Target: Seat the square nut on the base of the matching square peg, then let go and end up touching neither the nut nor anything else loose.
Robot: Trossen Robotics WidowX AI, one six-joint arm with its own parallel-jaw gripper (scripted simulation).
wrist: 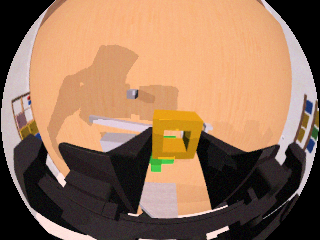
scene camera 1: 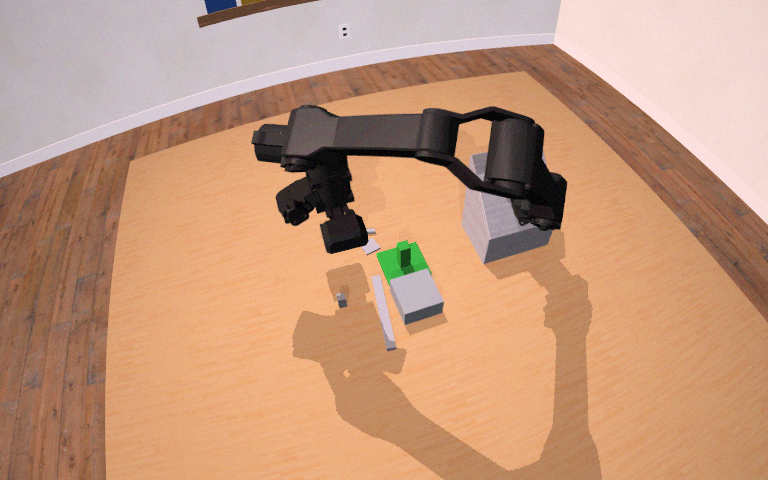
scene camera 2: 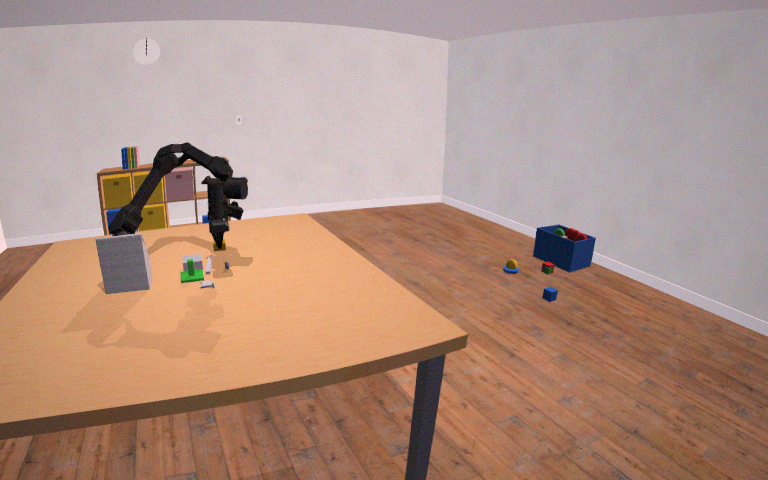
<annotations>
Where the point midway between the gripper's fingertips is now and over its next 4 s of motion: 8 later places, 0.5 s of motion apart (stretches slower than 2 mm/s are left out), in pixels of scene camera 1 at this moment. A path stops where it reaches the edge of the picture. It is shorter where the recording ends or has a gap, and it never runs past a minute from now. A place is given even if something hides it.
My gripper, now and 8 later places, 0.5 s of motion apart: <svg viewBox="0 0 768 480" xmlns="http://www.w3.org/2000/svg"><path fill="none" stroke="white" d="M339 236L343 227L366 226L391 228L402 231L402 239L403 241L402 242L402 243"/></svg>
</annotations>
